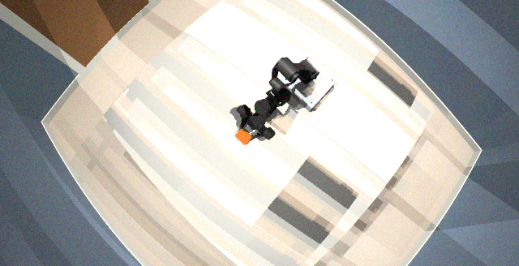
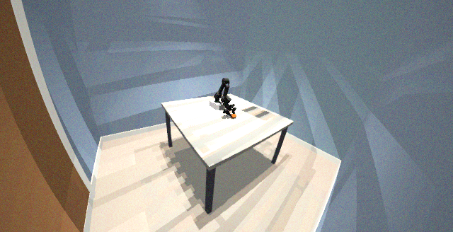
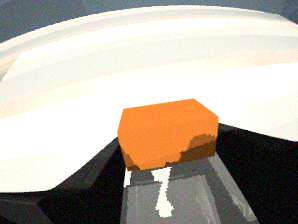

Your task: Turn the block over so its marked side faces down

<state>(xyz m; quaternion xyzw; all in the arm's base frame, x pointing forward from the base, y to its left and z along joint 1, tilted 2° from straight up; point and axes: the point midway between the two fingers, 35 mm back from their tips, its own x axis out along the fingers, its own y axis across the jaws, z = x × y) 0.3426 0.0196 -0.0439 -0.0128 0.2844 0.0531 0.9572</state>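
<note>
Right now my gripper tip is 1 cm above the orange block.
</note>
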